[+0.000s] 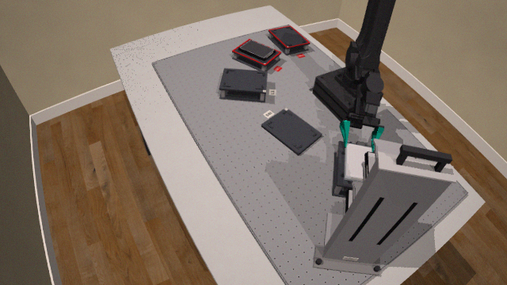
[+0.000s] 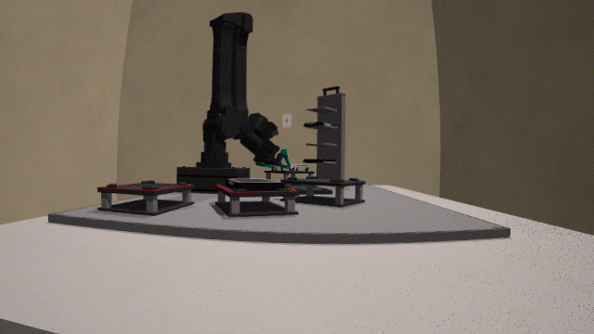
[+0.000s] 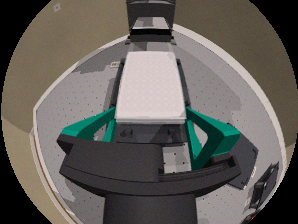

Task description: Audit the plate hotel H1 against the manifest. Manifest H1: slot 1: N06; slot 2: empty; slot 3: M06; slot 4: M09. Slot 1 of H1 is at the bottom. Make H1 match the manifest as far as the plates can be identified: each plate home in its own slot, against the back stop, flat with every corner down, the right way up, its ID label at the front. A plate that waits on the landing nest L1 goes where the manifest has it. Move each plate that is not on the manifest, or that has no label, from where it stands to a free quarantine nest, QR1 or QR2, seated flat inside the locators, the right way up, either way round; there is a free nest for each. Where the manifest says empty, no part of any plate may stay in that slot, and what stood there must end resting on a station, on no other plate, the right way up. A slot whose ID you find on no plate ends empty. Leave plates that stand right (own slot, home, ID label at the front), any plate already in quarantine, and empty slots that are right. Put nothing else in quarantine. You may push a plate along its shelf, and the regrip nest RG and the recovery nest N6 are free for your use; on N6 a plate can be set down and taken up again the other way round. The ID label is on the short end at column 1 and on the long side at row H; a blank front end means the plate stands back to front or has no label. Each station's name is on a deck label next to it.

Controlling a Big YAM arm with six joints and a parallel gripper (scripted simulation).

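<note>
The white plate is 4 cm to the left of my hand and 4 cm ahead of it. From my hand the other things lie so: H1 deck label: 21 cm to the left, 8 cm below, 5 cm ahead; plate hotel H1: 24 cm to the left, 21 cm ahead, 13 cm above; red-rimmed quarantine nest: 65 cm to the right, 19 cm behind, 4 cm below.
</note>
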